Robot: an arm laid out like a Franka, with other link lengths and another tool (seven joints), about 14 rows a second.
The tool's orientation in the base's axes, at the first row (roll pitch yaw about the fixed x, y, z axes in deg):
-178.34 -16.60 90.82
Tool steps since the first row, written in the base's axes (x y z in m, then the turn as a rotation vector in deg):
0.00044 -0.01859 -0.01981 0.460 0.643 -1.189
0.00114 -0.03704 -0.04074 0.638 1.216 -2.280
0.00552 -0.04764 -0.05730 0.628 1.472 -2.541
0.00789 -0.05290 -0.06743 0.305 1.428 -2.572
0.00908 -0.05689 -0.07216 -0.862 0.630 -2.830
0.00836 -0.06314 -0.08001 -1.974 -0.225 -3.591
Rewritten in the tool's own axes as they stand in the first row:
-0.02348 0.00057 0.01366 0.270 0.507 1.307
-0.04715 0.00143 0.02843 0.505 0.728 2.510
-0.06210 0.00603 0.04112 0.676 0.731 2.833
-0.07006 0.00856 0.04925 0.629 0.408 2.861
-0.07525 0.00979 0.05260 -0.193 -0.769 2.919
-0.08347 0.00915 0.05836 -1.214 -1.878 3.441

